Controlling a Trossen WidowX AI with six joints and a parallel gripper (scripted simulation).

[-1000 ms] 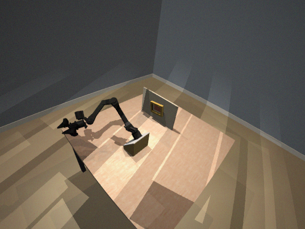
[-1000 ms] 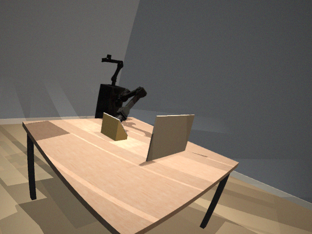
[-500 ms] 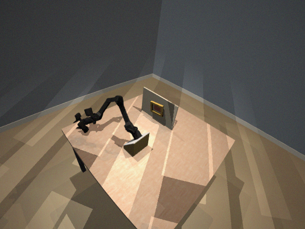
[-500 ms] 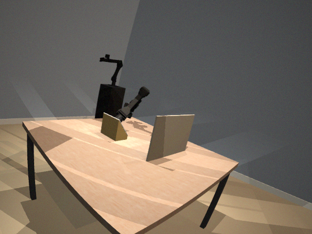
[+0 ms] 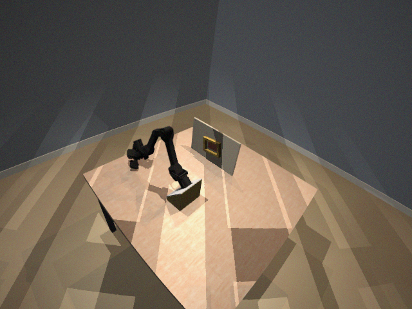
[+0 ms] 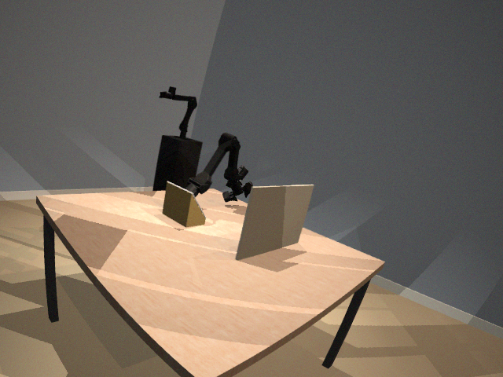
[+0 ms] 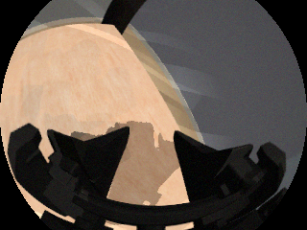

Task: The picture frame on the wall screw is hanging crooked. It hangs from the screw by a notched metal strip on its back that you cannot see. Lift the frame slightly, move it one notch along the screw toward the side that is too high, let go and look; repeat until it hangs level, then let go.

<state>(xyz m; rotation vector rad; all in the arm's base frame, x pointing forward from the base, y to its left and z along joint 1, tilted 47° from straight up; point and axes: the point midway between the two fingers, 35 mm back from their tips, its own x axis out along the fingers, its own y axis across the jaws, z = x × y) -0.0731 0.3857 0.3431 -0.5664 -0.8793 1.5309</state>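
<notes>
Now: the picture frame 49 cm ahead of my gripper tip, 40 cm to the right of it and 11 cm above it. Also, from my gripper tip: wall panel 50 cm ahead, 39 cm to the right, 10 cm above.
</notes>
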